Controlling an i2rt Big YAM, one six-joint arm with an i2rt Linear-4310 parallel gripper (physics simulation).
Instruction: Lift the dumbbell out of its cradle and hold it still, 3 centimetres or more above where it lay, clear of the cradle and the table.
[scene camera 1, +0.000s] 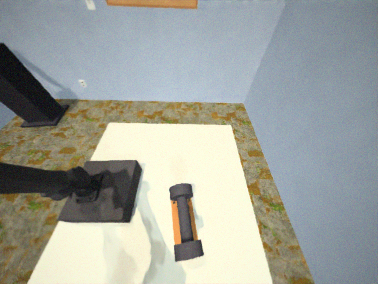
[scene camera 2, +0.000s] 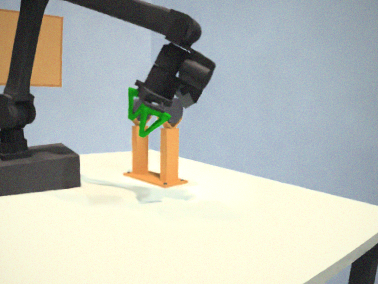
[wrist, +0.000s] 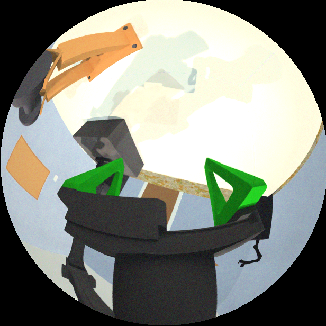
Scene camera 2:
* my gripper: 135, 127
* orange cradle: 169, 152
